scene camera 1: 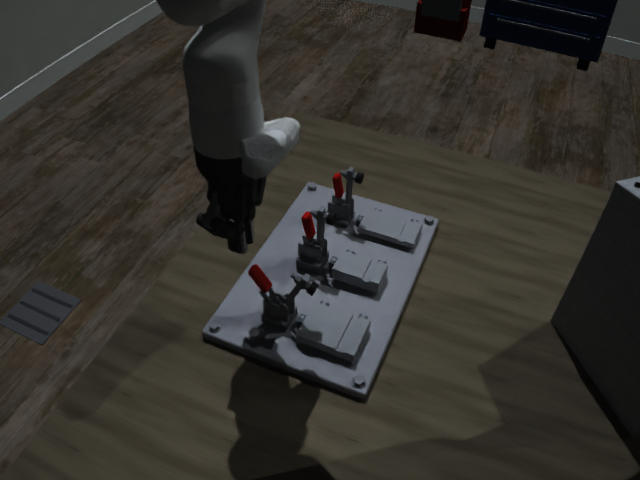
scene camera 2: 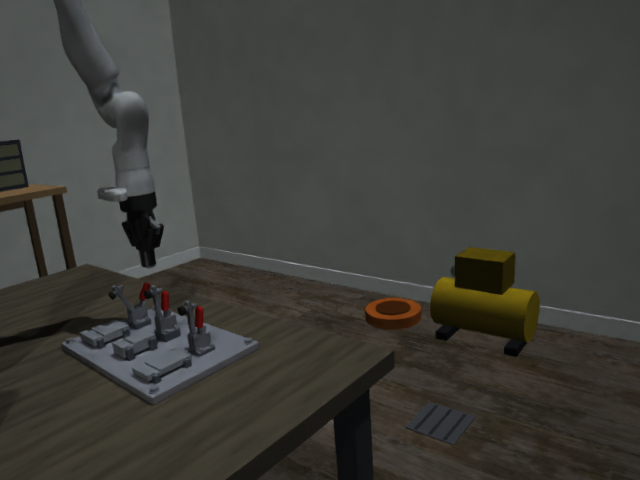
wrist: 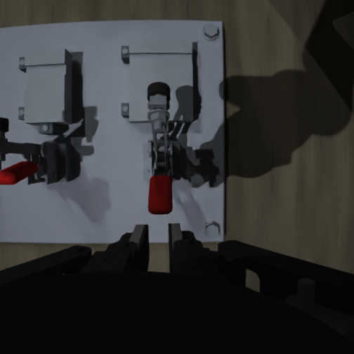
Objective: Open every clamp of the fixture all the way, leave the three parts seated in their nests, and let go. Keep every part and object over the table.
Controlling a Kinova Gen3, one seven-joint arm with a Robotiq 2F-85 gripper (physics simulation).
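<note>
A fixture plate carries three red-handled clamps. The nearest clamp in scene camera 1 has its handle leaning back and its arm tilted up, less upright than the others. The middle clamp's handle and the far clamp's handle stand beside upright arms. The near part, middle part and far part sit in their nests. My gripper is nearly closed, empty, above the handle side, apart from the handles.
The plate lies on a wooden table. A grey box-like object stands at the right in scene camera 1. A yellow compressor, an orange ring-shaped object and a grey floor grate are beyond the table.
</note>
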